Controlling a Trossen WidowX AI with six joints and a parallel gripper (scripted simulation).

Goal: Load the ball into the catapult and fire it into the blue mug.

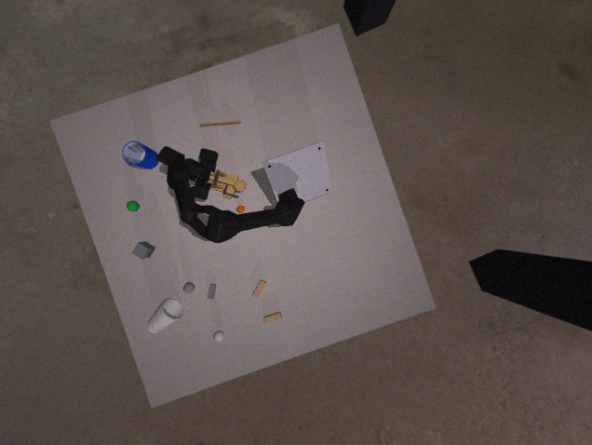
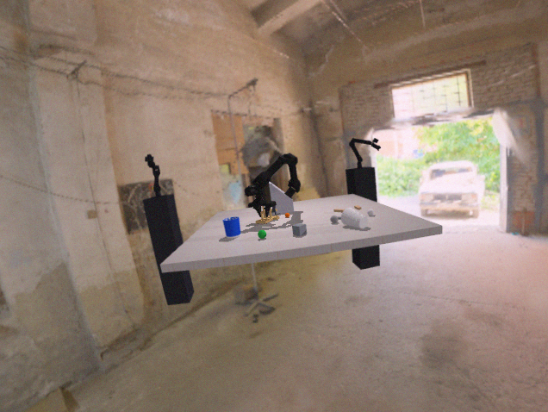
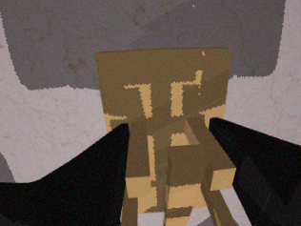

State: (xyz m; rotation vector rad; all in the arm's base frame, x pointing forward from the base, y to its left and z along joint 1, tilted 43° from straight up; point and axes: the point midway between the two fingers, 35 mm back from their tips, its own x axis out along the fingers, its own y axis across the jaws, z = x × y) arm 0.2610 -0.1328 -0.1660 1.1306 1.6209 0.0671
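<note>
The orange ball lies 16 cm to the left of my gripper tip, 5 cm behind it and 2 cm below it. From my gripper tip the other things lie so: wooden catapult (6 cm to the left, 5 cm behind, 2 cm above); blue mug (22 cm ahead, 19 cm to the right, 1 cm below); wooden stick (21 cm to the right, 12 cm behind, 3 cm below).
</note>
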